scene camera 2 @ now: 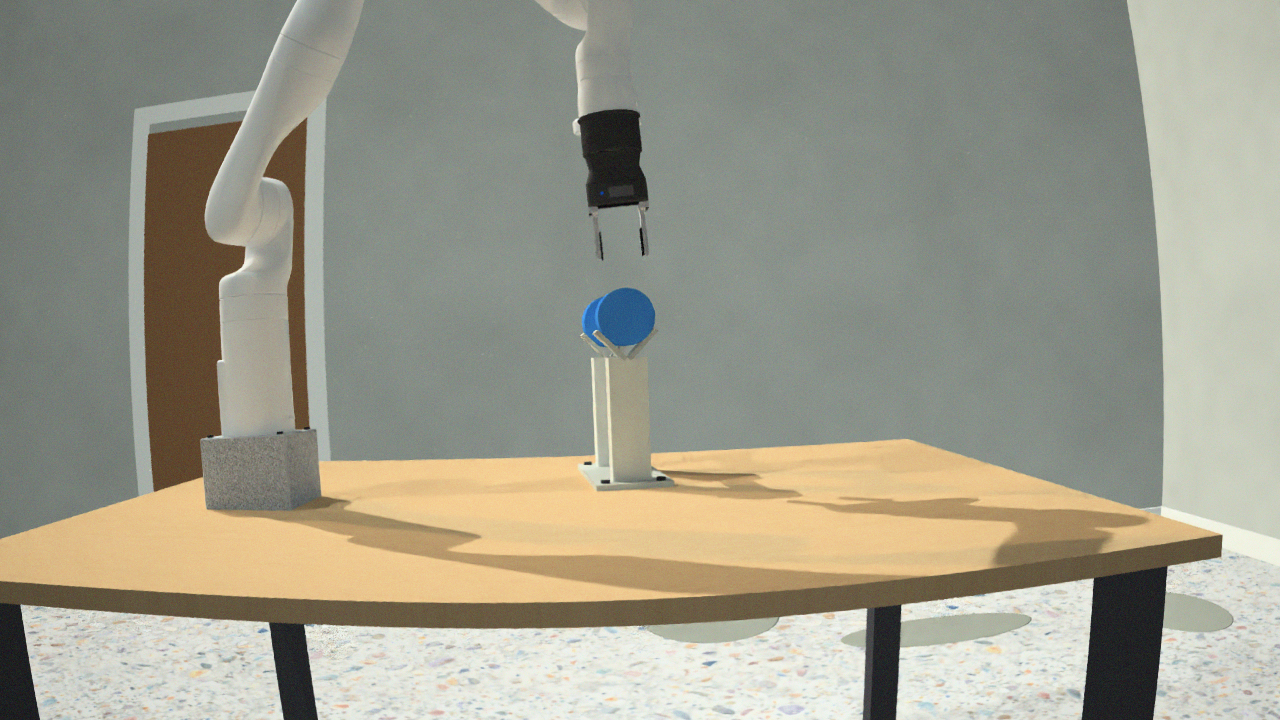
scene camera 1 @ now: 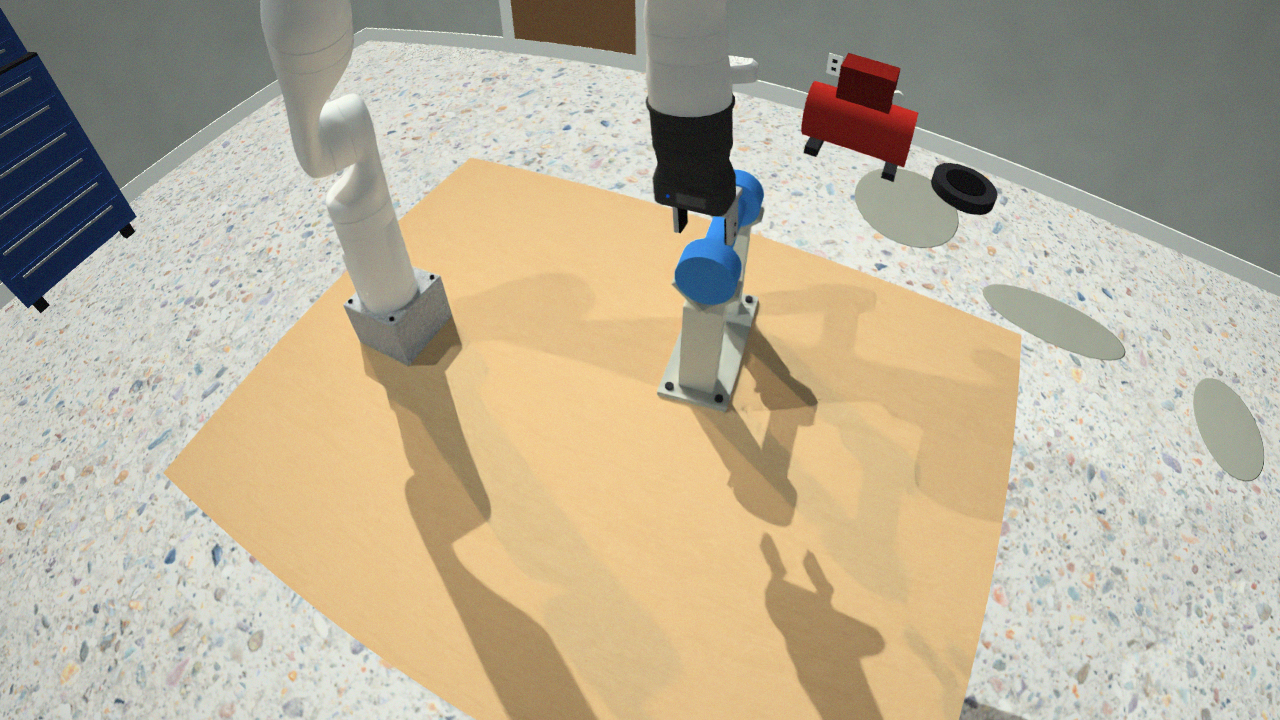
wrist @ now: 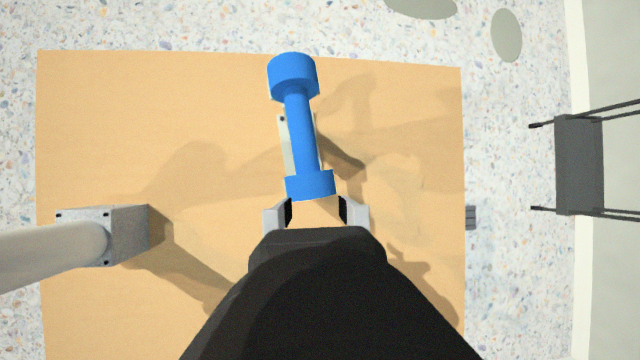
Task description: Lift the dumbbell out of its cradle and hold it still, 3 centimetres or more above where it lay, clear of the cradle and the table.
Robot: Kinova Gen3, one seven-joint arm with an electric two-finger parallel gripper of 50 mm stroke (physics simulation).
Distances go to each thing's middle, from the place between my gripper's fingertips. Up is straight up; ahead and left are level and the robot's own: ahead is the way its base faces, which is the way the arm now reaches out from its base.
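Blue dumbbell (scene camera 1: 708, 271): 80 mm below my hand and 100 mm to the left of it. Pale cradle (scene camera 2: 620, 382): 190 mm below my hand, 100 mm to the left of it.
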